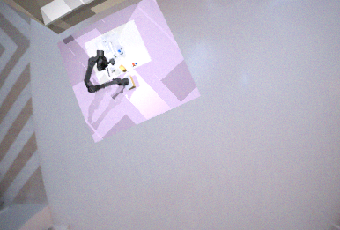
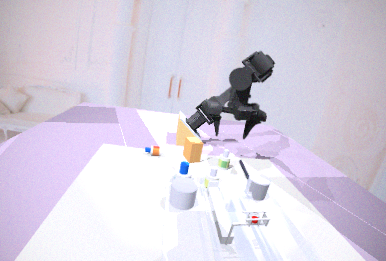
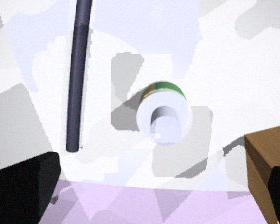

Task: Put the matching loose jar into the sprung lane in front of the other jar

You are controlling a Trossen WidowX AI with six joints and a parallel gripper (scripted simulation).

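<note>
The dark rod is 2 cm ahead of my gripper tip, 7 cm to the left of it and 10 cm below it. From my gripper tip the other things lie so: tan box 4 cm behind, 11 cm to the right, 7 cm below; clear lane 28 cm ahead, 3 cm to the right, 9 cm below.
</note>
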